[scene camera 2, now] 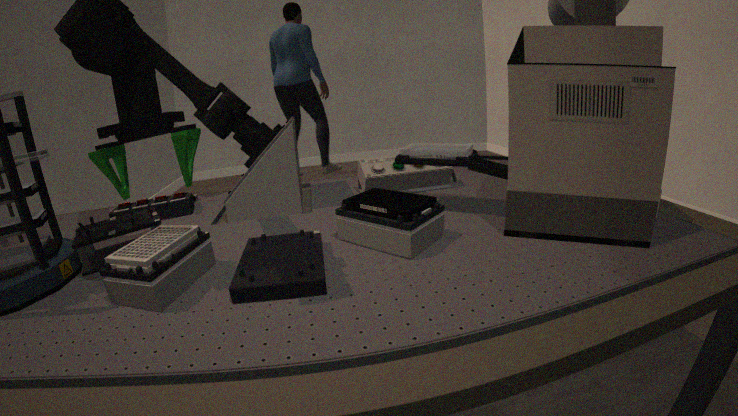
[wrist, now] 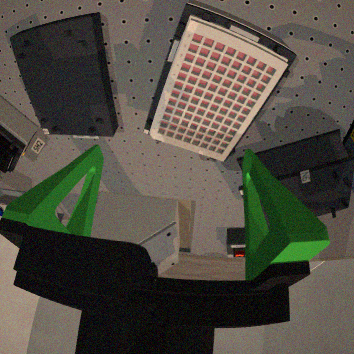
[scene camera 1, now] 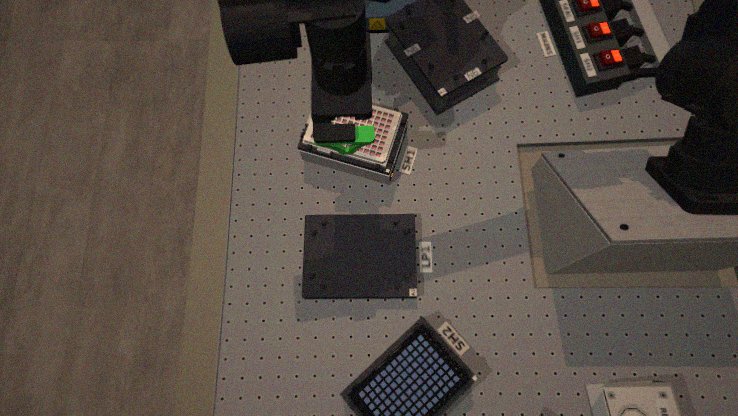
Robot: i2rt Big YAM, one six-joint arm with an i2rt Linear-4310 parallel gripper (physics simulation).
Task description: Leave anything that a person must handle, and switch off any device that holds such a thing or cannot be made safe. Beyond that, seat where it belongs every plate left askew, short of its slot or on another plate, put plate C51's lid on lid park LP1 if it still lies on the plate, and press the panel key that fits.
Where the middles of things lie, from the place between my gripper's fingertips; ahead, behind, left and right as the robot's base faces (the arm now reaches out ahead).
Now: hand 3 cm to the left of the white plate with red wells (scene camera 2: 165,239) and 8 cm above it. Round my hand: station SH1 (scene camera 2: 155,290): 1 cm behind, 3 cm to the right, 11 cm below; dark pad LP1 (scene camera 1: 371,256): 3 cm behind, 15 cm to the left, 12 cm below; plate with blue wells (scene camera 1: 420,369): 9 cm behind, 33 cm to the left, 8 cm below.
